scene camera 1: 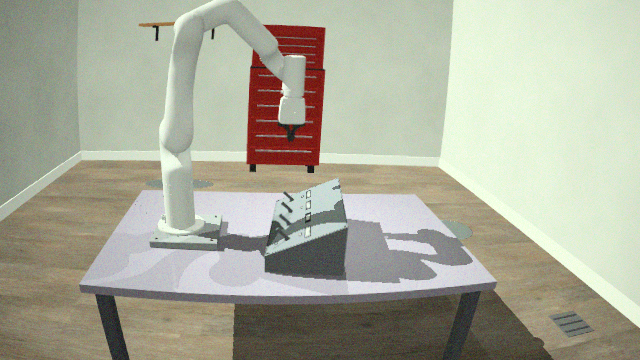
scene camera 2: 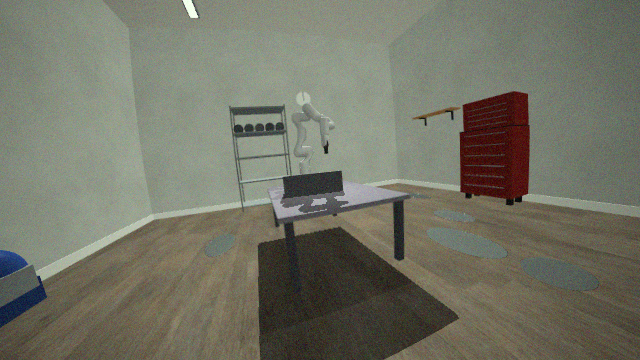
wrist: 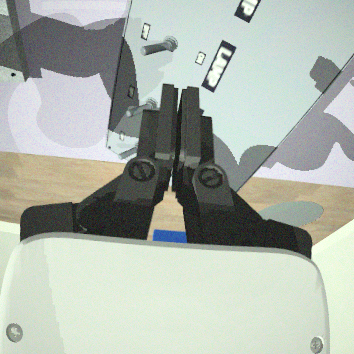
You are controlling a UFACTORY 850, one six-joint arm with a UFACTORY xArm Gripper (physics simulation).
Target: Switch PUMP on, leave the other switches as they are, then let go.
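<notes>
The grey sloped switch console (scene camera 1: 320, 192) (scene camera 2: 313, 184) (wrist: 272, 85) stands on the table. In scene camera 1 its far lever (scene camera 1: 288, 196), beside the far label plate (scene camera 1: 308, 194), leans up and left like the other levers; labels are unreadable there. In the wrist view part of the PUMP label (wrist: 247, 8) shows at the top edge; its lever does not show. The LAMP label (wrist: 219, 66) and its lever (wrist: 159, 46), tipped left, are nearer. Another lever (wrist: 142, 107) is left of the fingers. My gripper (scene camera 1: 291, 140) (scene camera 2: 326, 152) (wrist: 176, 106) is shut and empty, high above the console.
The lilac table (scene camera 1: 240, 292) (scene camera 2: 375, 194) bears the console and the arm's base plate (scene camera 1: 185, 245). A red tool cabinet (scene camera 1: 285, 145) (scene camera 2: 492, 160) stands on the floor behind. A shelf rack (scene camera 2: 260, 133) and a wall shelf (scene camera 2: 436, 113) are away from the table.
</notes>
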